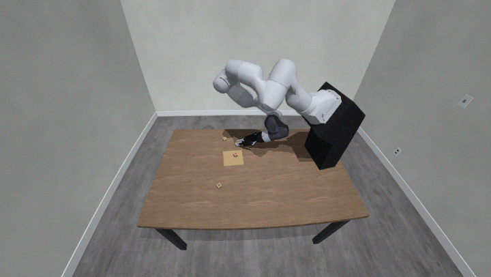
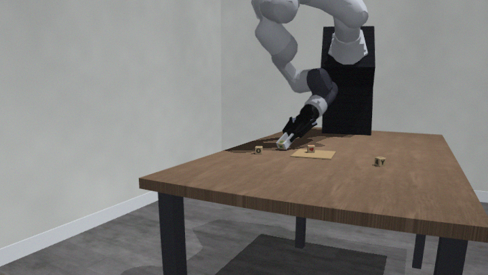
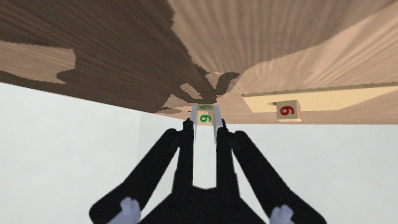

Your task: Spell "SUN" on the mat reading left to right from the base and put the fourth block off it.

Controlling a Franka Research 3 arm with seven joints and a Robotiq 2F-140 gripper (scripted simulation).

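The U block is 20 mm ahead of my hand, 10 mm to the right of it and 10 mm below it. The rest, counted from my hand: S block (110 mm ahead, 70 mm to the right, 20 mm below); then tan mat (70 mm ahead, 120 mm to the left, 30 mm below).
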